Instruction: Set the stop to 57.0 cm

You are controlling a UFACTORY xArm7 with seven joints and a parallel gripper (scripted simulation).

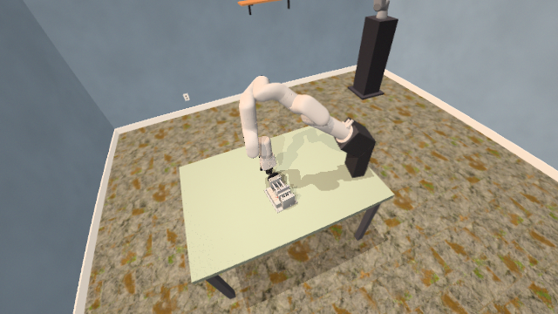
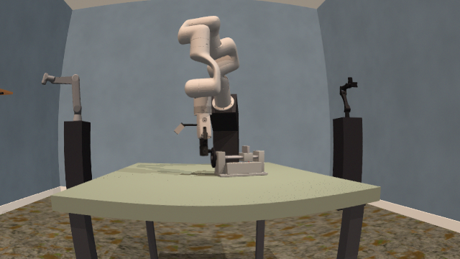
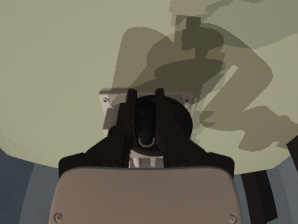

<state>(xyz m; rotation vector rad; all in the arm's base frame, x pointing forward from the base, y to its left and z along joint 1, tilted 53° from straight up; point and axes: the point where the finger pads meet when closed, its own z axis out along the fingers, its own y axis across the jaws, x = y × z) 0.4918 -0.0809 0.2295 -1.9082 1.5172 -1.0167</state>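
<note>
Now: hand 1 cm past the black handwheel, 2 cm to the right of it and 1 cm above it. The rest, counted from my hand: grey stop block 2 cm behind, 18 cm to the left, 1 cm below.
</note>
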